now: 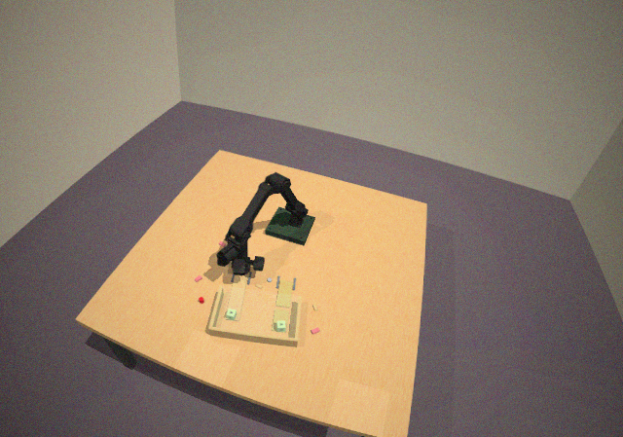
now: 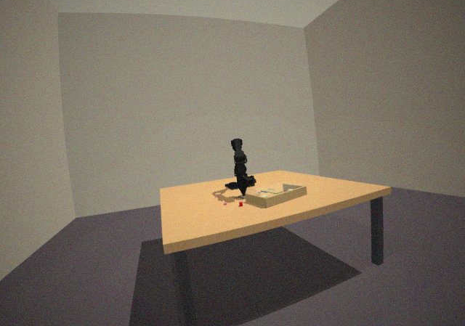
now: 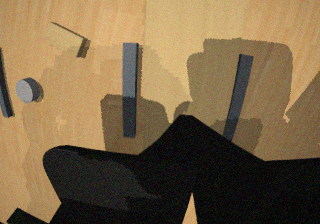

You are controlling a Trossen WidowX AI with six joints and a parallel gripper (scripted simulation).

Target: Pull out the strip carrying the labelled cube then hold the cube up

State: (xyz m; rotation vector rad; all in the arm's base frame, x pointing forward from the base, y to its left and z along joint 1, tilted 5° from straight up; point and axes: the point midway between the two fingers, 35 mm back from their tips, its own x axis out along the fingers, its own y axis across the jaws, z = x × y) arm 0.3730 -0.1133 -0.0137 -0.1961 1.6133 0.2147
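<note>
My gripper tip is 20 mm past the grey disc and 120 mm to the right of it. Also, from my gripper tip: red piece 190 mm ahead, 90 mm to the right, 10 mm above; then pale green cross-hatched strip 20 mm ahead, 200 mm to the left.
</note>
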